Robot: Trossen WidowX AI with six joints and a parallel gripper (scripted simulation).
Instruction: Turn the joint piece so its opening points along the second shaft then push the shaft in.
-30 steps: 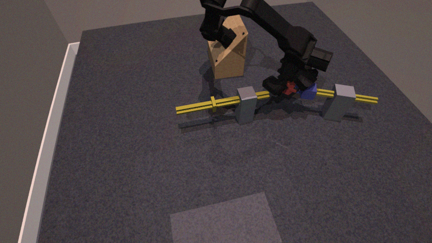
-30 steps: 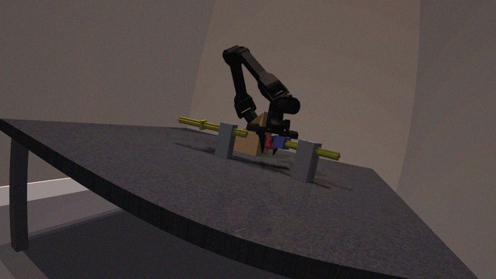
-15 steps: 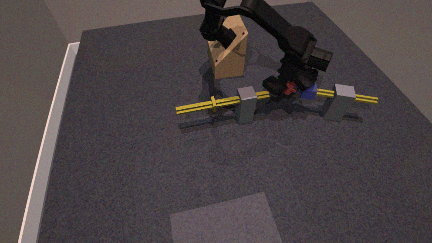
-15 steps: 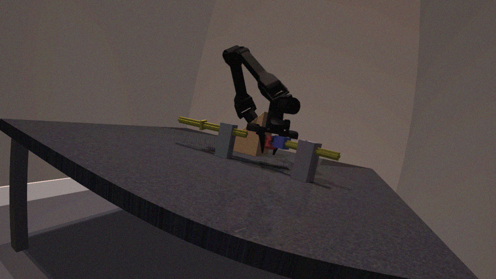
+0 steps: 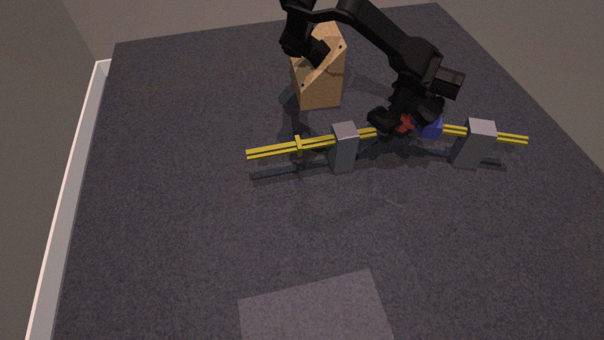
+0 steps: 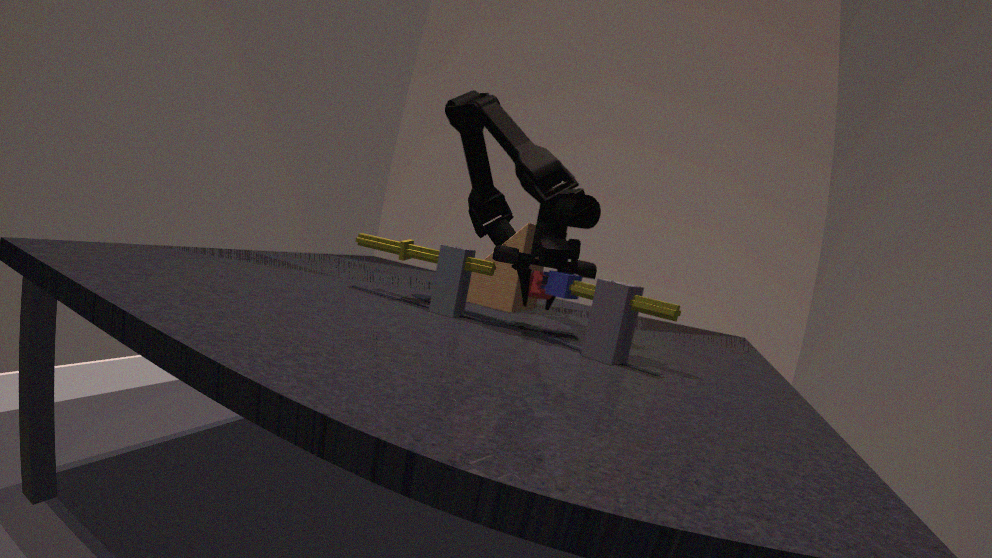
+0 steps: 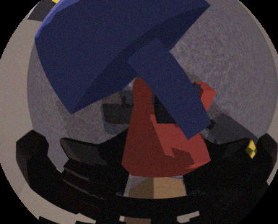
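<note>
Right now the red joint piece is 1 cm ahead of my gripper tip, 1 cm to the left of it and 5 cm above it.
</note>
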